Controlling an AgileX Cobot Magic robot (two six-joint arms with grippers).
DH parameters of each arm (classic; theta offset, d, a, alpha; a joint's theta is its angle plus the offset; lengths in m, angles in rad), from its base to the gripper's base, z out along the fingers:
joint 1: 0 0.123 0 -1.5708
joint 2: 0.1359 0 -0.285 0
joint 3: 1.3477 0 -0.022 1.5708
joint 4: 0 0.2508 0 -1.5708
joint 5: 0 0 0.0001 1.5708
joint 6: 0 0.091 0 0
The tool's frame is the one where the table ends.
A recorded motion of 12 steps. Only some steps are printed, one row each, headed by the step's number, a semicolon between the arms.
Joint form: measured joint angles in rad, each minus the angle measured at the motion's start. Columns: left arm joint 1, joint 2, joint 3, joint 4, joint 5, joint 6; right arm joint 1, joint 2, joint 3, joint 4, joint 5, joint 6.
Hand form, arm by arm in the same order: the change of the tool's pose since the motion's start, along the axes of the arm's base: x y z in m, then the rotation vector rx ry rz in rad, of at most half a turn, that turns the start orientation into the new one. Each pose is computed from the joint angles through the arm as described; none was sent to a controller.
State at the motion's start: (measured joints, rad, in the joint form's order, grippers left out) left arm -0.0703 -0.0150 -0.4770 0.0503 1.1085 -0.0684; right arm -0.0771 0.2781 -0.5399 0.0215 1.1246 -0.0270
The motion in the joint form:
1: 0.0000 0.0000 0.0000 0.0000 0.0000 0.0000; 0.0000 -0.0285 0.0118 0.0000 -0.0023 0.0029
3: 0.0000 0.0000 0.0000 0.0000 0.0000 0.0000; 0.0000 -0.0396 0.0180 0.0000 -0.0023 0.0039
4: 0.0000 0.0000 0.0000 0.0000 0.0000 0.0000; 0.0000 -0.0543 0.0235 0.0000 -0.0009 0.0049
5: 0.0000 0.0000 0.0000 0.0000 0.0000 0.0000; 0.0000 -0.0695 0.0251 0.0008 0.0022 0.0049
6: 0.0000 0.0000 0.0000 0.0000 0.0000 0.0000; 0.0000 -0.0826 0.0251 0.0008 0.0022 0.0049
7: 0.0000 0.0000 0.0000 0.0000 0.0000 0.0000; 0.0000 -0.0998 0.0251 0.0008 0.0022 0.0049
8: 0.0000 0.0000 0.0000 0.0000 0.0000 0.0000; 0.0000 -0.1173 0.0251 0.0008 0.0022 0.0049
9: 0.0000 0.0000 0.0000 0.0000 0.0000 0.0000; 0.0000 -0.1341 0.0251 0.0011 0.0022 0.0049
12: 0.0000 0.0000 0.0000 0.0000 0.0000 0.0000; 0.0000 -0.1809 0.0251 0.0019 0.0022 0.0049
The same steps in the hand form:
1: 0.0000 0.0000 0.0000 0.0000 0.0000 0.0000; -0.0038 0.0003 -0.0024 0.0006 -0.0190 -0.0021
3: 0.0000 0.0000 0.0000 0.0000 0.0000 0.0000; -0.0052 0.0004 -0.0039 0.0010 -0.0240 -0.0027
4: 0.0000 0.0000 0.0000 0.0000 0.0000 0.0000; -0.0072 0.0006 -0.0053 0.0011 -0.0318 -0.0034
5: 0.0000 0.0000 0.0000 0.0000 0.0000 0.0000; -0.0096 0.0008 -0.0056 0.0010 -0.0423 -0.0030
6: 0.0000 0.0000 0.0000 0.0000 0.0000 0.0000; -0.0116 0.0010 -0.0053 0.0001 -0.0554 -0.0030
7: 0.0000 0.0000 0.0000 0.0000 0.0000 0.0000; -0.0142 0.0012 -0.0050 -0.0012 -0.0725 -0.0030
8: 0.0000 0.0000 0.0000 0.0000 0.0000 0.0000; -0.0169 0.0014 -0.0047 -0.0026 -0.0900 -0.0029
9: 0.0000 0.0000 0.0000 0.0000 0.0000 0.0000; -0.0194 0.0016 -0.0044 -0.0036 -0.1067 -0.0028
12: 0.0000 0.0000 0.0000 0.0000 0.0000 0.0000; -0.0266 0.0022 -0.0040 -0.0064 -0.1535 -0.0023

